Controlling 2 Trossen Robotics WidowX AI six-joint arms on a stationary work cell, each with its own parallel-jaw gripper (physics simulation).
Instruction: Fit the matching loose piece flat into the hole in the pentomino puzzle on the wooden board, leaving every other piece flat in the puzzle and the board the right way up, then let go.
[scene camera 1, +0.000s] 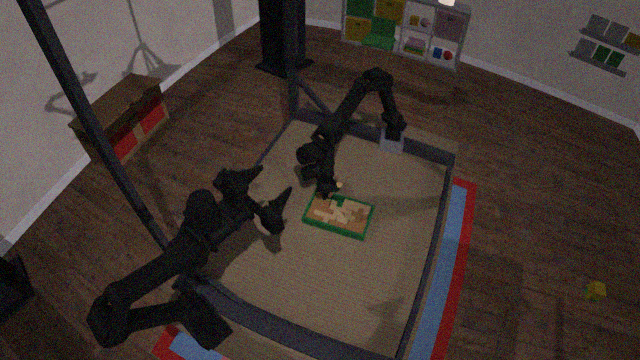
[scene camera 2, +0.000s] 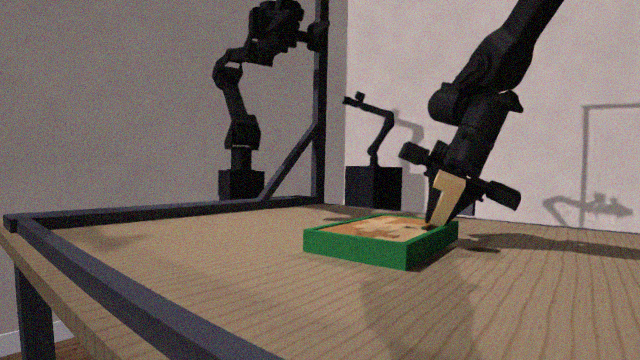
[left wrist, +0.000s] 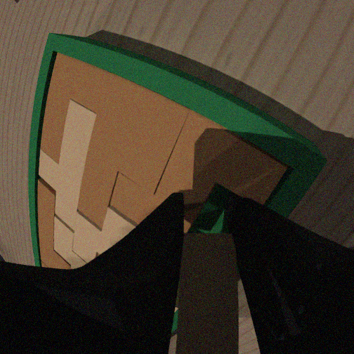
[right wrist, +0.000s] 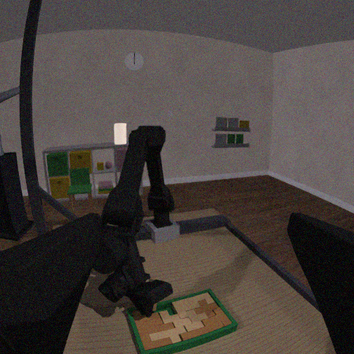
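Observation:
My left gripper is shut on the loose light-wood piece. The piece stands steeply tilted, its lower end at the board's far edge in scene camera 2; whether it touches is unclear. The green-rimmed puzzle board lies right way up, its other pieces appearing flat. The hole shows green beside the rim, partly hidden by the fingers and piece in the left wrist view. My right gripper is open and empty, away from the board.
The wooden table has a dark metal frame along its edges. A dark upright post stands at the back. The left arm's pale base mount is at the table's far edge.

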